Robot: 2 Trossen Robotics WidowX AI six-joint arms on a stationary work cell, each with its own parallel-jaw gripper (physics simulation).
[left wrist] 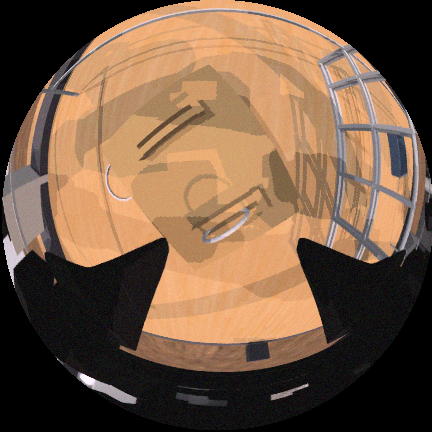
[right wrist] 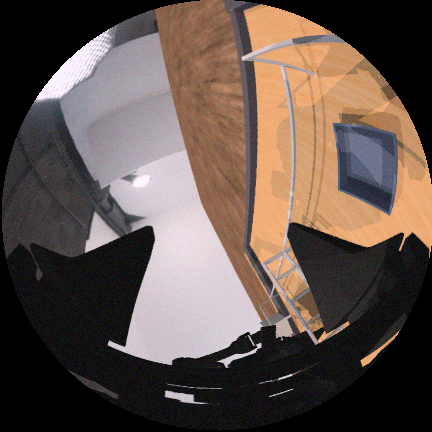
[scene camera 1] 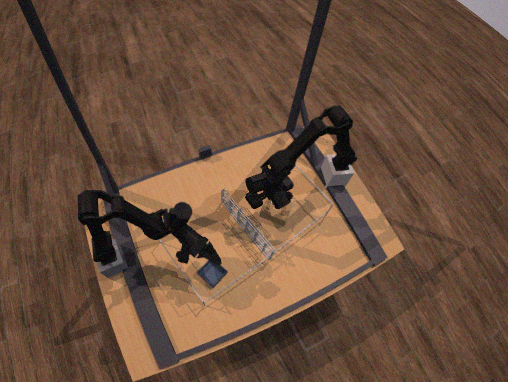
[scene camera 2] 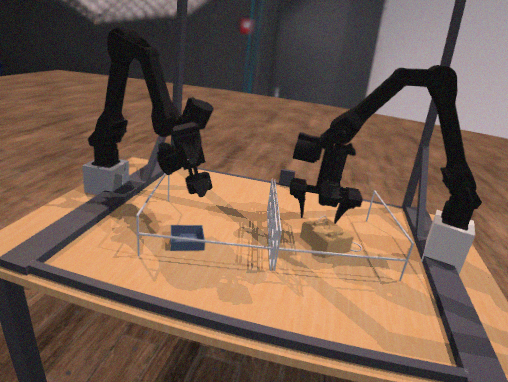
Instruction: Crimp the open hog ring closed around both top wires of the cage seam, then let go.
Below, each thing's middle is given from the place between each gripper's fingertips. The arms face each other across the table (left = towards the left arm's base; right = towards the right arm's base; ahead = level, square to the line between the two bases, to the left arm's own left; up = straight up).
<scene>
I see the blue tray (scene camera 2: 186,231) 16 cm below my right hand, 3 cm to the right of it and 2 cm behind it. The rest, counted from my right hand: tan block (scene camera 2: 324,236) 30 cm to the left, 15 cm below, 15 cm behind.
Right now the tan block is 4 cm ahead of my left hand, 3 cm to the left of it and 2 cm below it. From my left hand the other things lie so: blue tray: 18 cm ahead, 30 cm to the right, 3 cm below.
</scene>
